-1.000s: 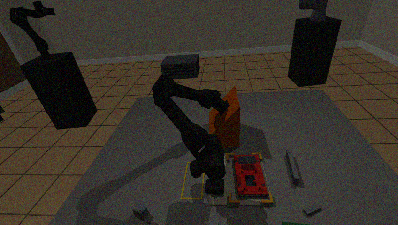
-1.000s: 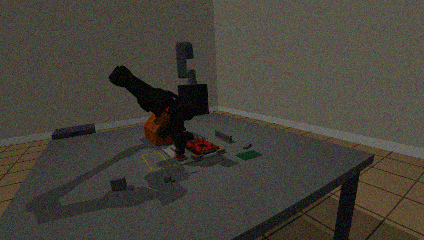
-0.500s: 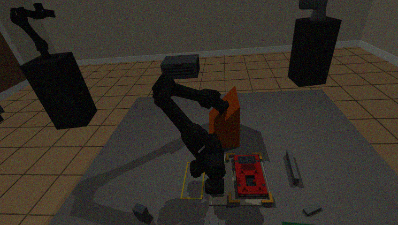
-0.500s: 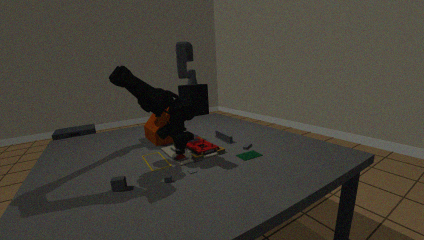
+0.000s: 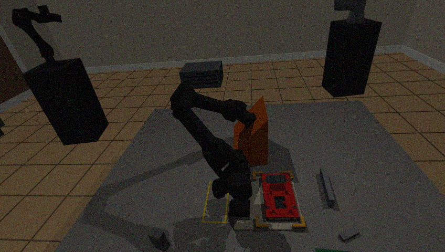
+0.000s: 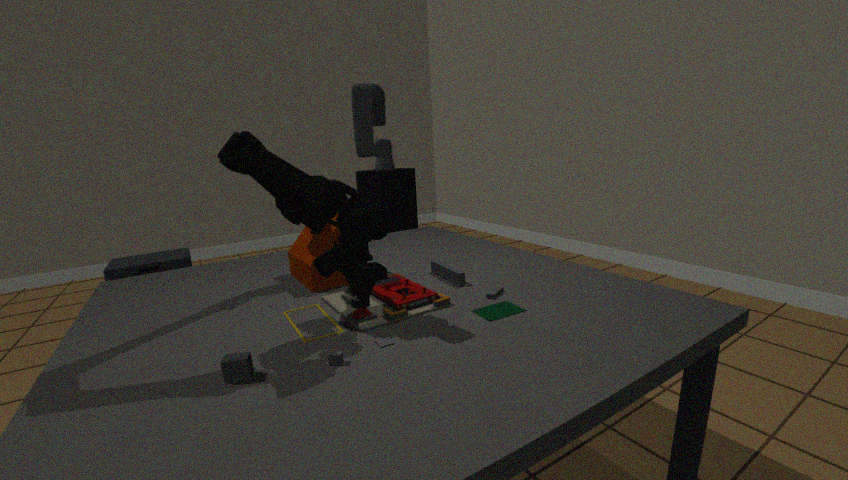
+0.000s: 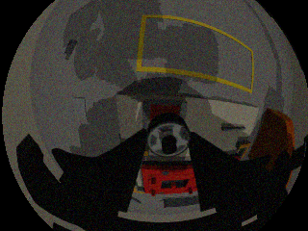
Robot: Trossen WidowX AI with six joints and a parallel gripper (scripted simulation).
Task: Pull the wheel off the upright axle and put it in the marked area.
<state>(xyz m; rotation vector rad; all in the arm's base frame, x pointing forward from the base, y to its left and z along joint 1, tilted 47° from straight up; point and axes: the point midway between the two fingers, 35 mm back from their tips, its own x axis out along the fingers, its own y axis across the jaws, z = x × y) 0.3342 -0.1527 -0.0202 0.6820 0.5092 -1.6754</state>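
My gripper tip is now 1 cm above the upright axle. From my gripper tip the other things lie so: grey bar 32 cm to the left, 7 cm behind, 2 cm below; then green plate 24 cm to the left, 19 cm ahead, 4 cm below; then wheel right at my gripper tip.
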